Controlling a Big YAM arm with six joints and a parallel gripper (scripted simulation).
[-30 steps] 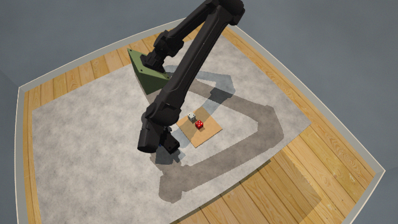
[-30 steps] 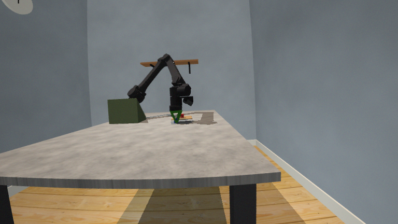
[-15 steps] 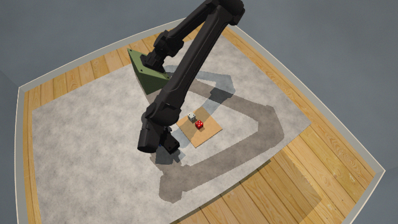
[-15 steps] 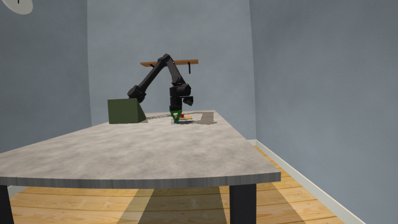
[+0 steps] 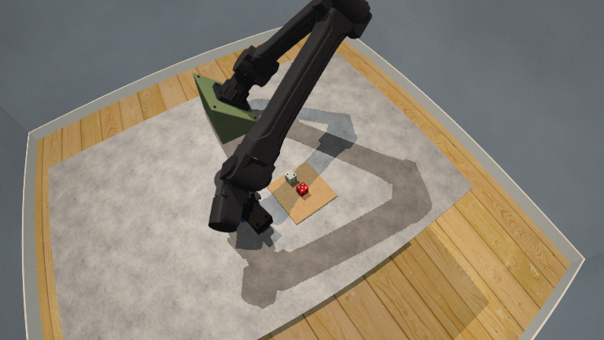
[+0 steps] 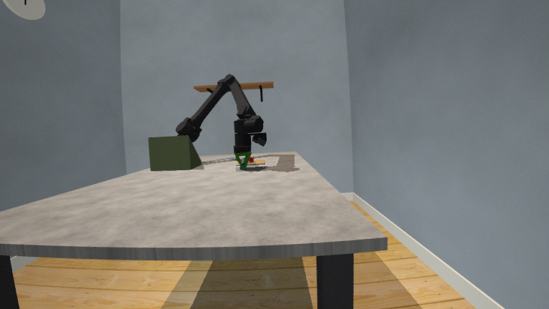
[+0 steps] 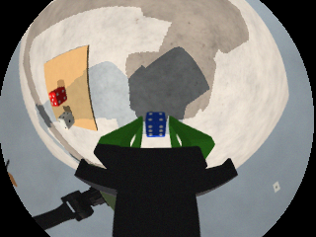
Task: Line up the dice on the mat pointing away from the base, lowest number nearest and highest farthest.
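The blue die lies right at my hand. From my hand the other things lie so: red die (170 mm to the left, 10 mm above); tan mat (170 mm to the left, 10 mm below, 10 mm behind); white die (160 mm to the left, 50 mm behind, 10 mm above).
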